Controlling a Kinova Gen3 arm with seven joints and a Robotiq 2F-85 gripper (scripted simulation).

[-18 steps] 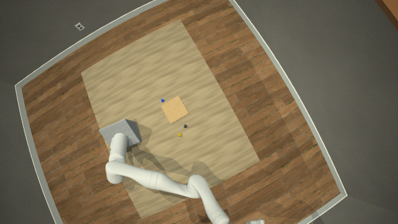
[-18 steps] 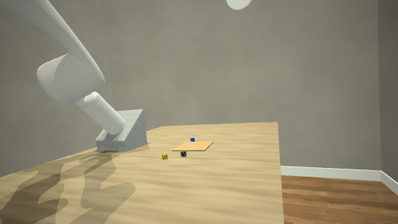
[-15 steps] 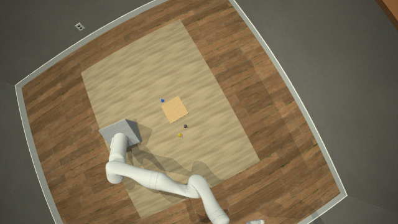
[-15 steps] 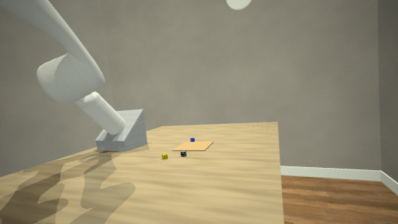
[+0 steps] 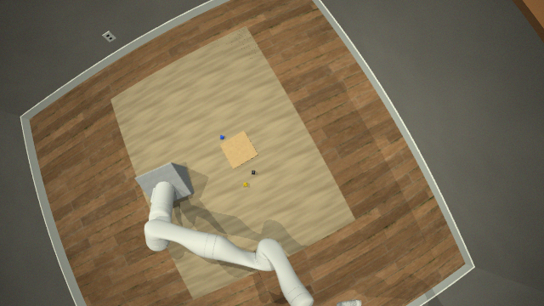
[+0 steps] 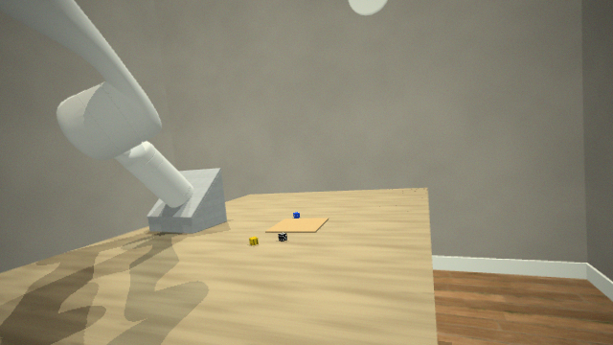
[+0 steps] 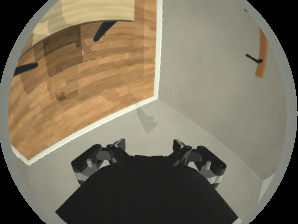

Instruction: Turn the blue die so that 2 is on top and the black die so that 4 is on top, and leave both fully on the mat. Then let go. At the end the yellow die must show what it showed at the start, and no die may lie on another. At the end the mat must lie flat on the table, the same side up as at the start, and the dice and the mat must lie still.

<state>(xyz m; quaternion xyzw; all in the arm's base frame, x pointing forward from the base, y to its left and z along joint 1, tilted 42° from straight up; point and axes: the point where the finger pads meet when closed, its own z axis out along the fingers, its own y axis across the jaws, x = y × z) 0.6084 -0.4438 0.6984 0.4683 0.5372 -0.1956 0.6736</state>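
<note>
Right now the yellow die is 680 mm to the left of my hand, 320 mm below it and 250 mm behind it. Also, from my hand: black die (720 mm to the left, 320 mm below, 200 mm behind); then tan mat (850 mm to the left, 330 mm below, 220 mm behind); then blue die (940 mm to the left, 320 mm below, 270 mm behind).
</note>
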